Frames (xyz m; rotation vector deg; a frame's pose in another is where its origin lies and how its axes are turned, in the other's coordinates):
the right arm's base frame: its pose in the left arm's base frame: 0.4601 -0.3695 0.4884 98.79 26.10 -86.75
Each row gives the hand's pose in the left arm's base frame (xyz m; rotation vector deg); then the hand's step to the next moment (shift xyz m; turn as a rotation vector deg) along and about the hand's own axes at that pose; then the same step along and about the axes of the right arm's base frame.
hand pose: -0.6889 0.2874 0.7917 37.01 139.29 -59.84
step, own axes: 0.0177 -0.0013 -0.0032 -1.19 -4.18 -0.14
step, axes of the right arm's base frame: 0.0015 -0.0170 0.0059 -2.61 1.70 3.03
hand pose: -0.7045 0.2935 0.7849 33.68 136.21 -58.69
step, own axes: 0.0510 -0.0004 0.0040 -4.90 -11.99 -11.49
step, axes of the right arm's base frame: 0.0198 -0.0422 0.0211 -16.84 0.97 3.92
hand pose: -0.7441 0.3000 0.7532 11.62 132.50 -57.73
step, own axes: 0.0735 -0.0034 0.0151 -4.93 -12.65 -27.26
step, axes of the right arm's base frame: 0.0386 -0.0407 0.0500 -29.26 -8.36 1.16
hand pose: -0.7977 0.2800 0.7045 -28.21 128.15 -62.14
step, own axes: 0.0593 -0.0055 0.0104 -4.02 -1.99 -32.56
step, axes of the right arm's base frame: 0.0214 -0.0067 0.0561 -26.41 -19.42 -2.31
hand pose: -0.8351 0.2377 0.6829 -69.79 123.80 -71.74
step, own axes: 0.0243 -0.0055 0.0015 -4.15 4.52 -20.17
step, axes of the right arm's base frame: -0.0034 0.0088 0.0231 -12.69 -16.69 -2.23
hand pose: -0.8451 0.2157 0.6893 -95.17 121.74 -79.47
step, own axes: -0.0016 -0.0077 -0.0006 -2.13 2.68 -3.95
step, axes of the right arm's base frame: -0.0039 0.0046 -0.0051 -1.17 -5.04 -0.73
